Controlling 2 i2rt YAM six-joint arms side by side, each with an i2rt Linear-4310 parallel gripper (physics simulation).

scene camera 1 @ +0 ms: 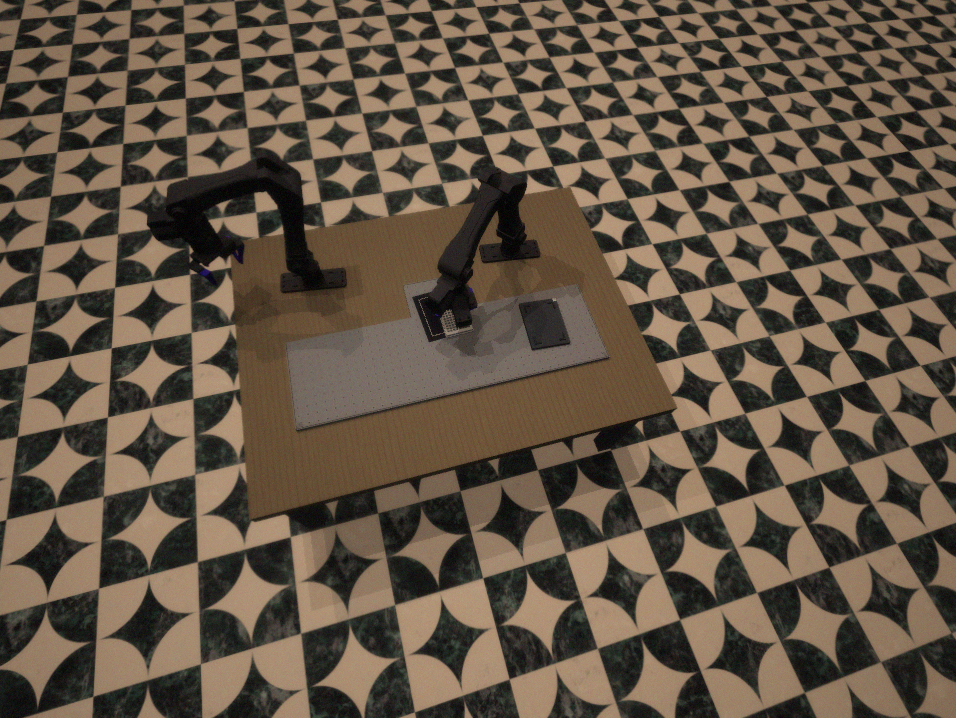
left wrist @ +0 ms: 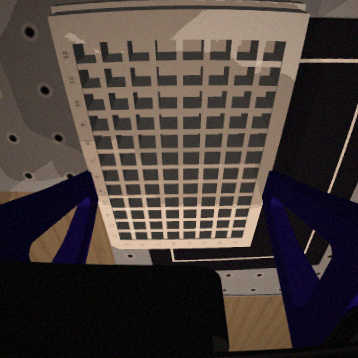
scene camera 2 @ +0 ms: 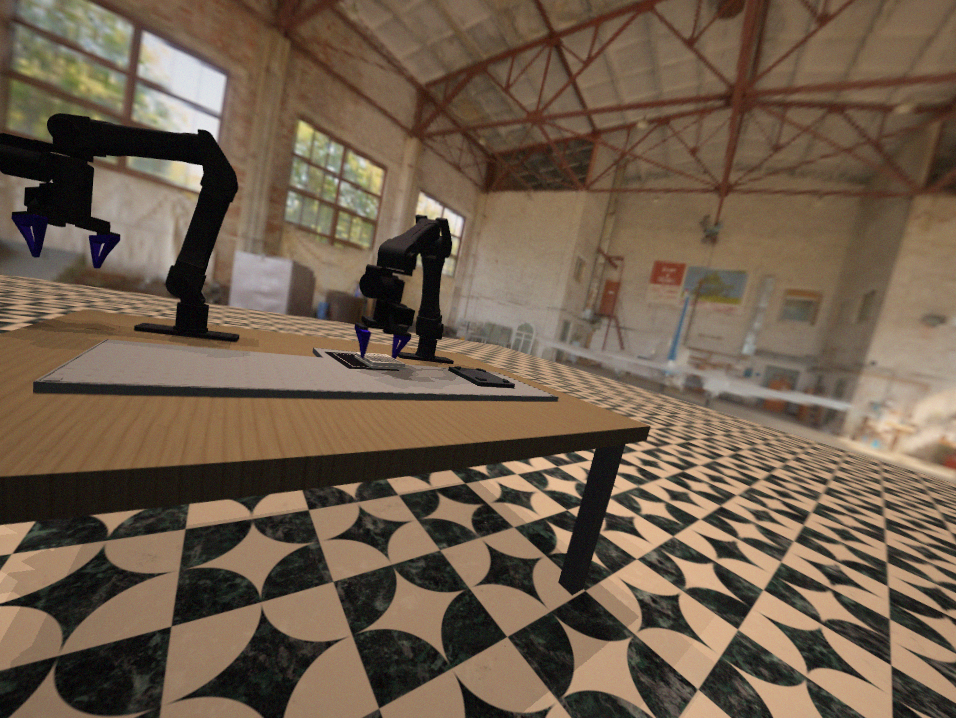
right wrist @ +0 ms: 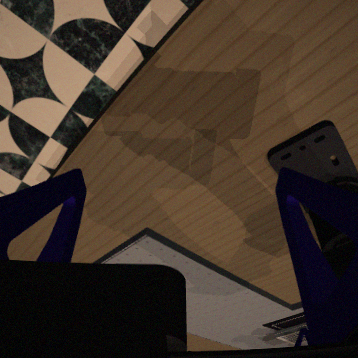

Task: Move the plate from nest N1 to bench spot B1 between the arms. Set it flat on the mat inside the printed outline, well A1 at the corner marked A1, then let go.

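Observation:
My left gripper is shut on the long sides of the white well plate. The plate is low over the black B1 mat, offset toward the picture's right in scene camera 1. In the left wrist view a wide strip of mat and the outline's right line show beside it. The A1 mark is hidden; whether the plate touches the mat or tilts, I cannot tell. Nest N1 holds no plate. My right gripper is open, high off the table's side.
The grey perforated board lies on the wooden table. The right arm's base and the left arm's base stand behind the board.

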